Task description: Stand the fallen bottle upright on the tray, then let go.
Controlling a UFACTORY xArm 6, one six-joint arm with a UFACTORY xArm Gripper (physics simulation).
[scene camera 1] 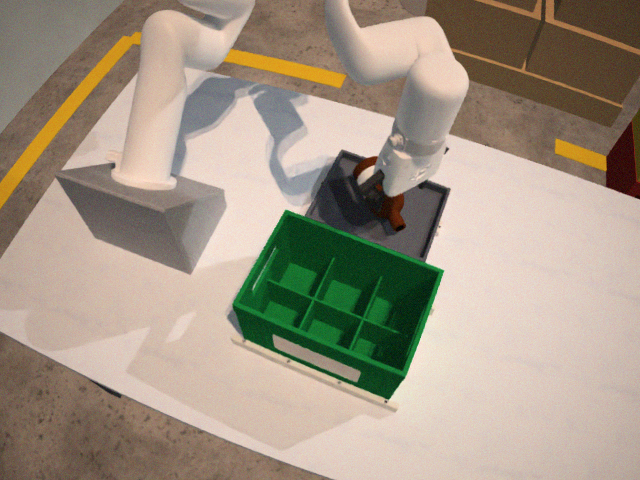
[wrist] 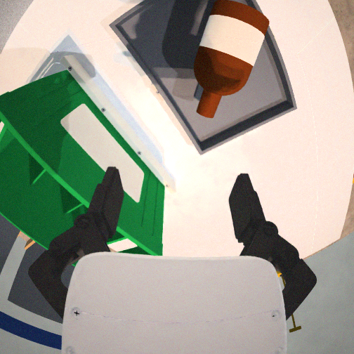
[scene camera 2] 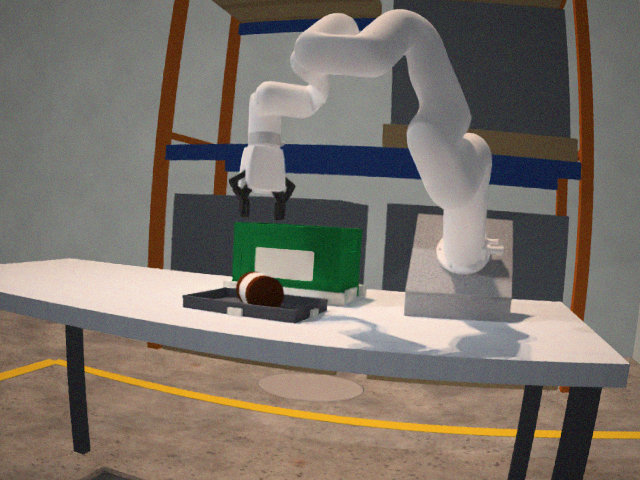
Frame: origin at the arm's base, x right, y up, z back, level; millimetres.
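Seen in the pictures: gripper, between the fingertips: (scene camera 1: 395,193) (scene camera 2: 262,218); arm's base, origin of its link: (scene camera 1: 143,180) (scene camera 2: 463,253).
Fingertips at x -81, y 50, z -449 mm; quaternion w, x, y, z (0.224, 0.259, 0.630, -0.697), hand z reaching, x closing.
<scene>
Pixels of each thing's top centre, then the offset from my fingertips to it. Level surfaces: height alone.
- brown bottle, centre of its top: (scene camera 1: 386,185) (scene camera 2: 255,272) dx -95, dy -110, dz +24 mm
- shallow dark grey tray, centre of its top: (scene camera 1: 381,201) (scene camera 2: 256,297) dx -94, dy -163, dz +28 mm
- green crate, centre of its top: (scene camera 1: 341,287) (scene camera 2: 299,225) dx +186, dy -14, dz +37 mm
- same white table, height of its surface: dy -189 mm
The brown bottle (scene camera 1: 397,208) (scene camera 2: 266,290) (wrist: 230,47) with a white label lies on its side in the shallow dark grey tray (scene camera 1: 416,232) (scene camera 2: 268,313) (wrist: 267,85). In the wrist view its neck points down towards the gripper side, and its base end is near the top edge. In scene camera 1 the arm and a finger hide part of the bottle. My gripper (scene camera 1: 373,187) (scene camera 2: 262,214) (wrist: 177,183) is open and empty, pointing down. It hangs well above the bottle and tray, apart from both.
A green crate (scene camera 1: 258,328) (scene camera 2: 336,258) (wrist: 50,115) with dividers stands right beside the tray, with pale strips at its base. The arm's grey pedestal (scene camera 1: 134,222) (scene camera 2: 457,304) stands on the same white table (scene camera 1: 516,335) (scene camera 2: 129,281). Shelving (scene camera 2: 584,103) stands behind the table.
</scene>
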